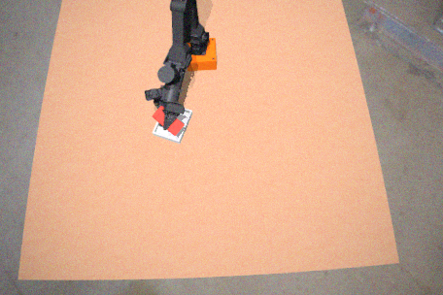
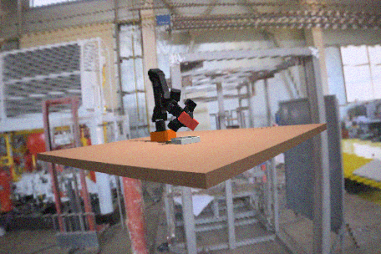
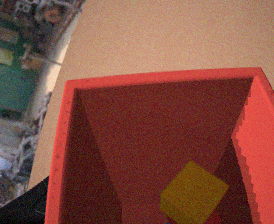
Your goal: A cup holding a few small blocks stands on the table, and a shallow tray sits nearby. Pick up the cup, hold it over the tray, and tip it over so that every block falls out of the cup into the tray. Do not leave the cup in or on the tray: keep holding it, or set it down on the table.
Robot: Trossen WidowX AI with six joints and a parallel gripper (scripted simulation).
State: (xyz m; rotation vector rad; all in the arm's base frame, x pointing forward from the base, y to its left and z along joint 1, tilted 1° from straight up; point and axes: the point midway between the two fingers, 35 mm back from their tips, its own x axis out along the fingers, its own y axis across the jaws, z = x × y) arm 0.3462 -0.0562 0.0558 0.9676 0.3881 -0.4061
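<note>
The yellow block lies 2 cm behind my gripper tip and 1 cm to the left of it. The rest, counted from my gripper tip: red square cup 3 cm to the left, 2 cm behind, 1 cm below.
</note>
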